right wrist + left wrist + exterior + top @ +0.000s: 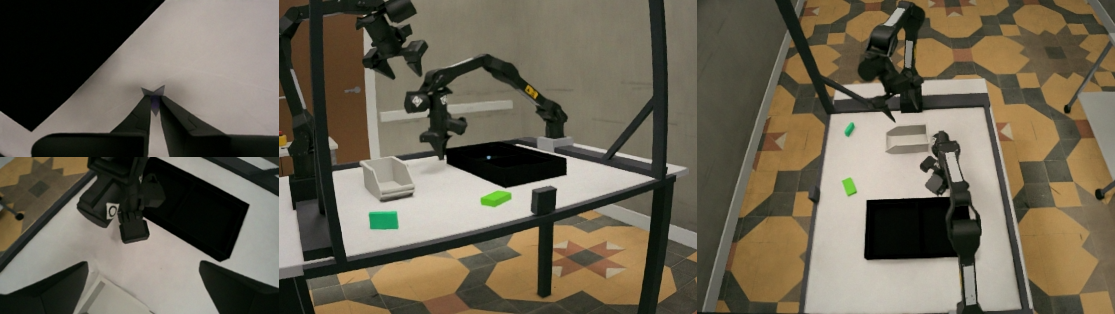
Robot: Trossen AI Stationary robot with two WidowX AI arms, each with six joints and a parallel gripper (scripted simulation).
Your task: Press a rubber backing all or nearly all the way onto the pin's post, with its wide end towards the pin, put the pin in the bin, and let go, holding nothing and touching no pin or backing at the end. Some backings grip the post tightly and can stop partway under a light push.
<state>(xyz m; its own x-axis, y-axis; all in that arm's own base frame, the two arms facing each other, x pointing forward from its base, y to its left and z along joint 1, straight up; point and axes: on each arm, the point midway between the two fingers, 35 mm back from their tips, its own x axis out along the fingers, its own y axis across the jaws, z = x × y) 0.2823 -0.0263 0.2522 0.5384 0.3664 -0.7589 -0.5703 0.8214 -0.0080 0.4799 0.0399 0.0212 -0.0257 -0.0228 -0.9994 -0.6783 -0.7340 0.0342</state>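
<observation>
The white star-shaped pin lies 290 mm below my left hand, 170 mm to the right of it and 110 mm ahead of it. Round my left hand: grey bin: 290 mm below, 60 mm to the left, 10 mm ahead; black tray: 310 mm to the right, 310 mm below, 10 mm behind.
</observation>
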